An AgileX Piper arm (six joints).
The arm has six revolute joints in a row. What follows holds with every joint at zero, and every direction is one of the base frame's.
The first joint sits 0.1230 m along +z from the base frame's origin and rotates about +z.
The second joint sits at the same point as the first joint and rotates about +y.
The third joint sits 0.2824 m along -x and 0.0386 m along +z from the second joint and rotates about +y.
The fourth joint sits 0.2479 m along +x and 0.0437 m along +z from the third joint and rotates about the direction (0.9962, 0, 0.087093).
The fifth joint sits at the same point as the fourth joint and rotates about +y.
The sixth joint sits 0.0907 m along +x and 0.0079 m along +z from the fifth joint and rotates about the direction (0.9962, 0, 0.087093).
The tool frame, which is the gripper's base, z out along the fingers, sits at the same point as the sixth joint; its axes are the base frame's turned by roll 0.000, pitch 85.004 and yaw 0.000 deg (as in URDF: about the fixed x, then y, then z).
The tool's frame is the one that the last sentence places.
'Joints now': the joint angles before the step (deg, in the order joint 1, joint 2, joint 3, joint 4, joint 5, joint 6). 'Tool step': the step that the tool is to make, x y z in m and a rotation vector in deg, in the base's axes. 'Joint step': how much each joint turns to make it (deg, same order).
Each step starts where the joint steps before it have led.
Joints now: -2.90, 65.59, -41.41, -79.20, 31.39, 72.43
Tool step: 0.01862, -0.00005, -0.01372, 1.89, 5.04, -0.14
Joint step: 0.00, 5.31, -2.33, 5.16, 0.06, -4.20
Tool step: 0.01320, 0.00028, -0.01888, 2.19, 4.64, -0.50
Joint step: 0.00, 4.61, -0.87, 3.71, -0.02, -2.03
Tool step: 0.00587, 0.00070, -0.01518, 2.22, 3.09, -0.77
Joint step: 0.00, 2.82, 0.00, 2.92, -0.11, -0.86
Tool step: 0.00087, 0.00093, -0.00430, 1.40, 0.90, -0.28
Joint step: -0.01, 0.62, 0.00, 2.13, -0.24, -0.95
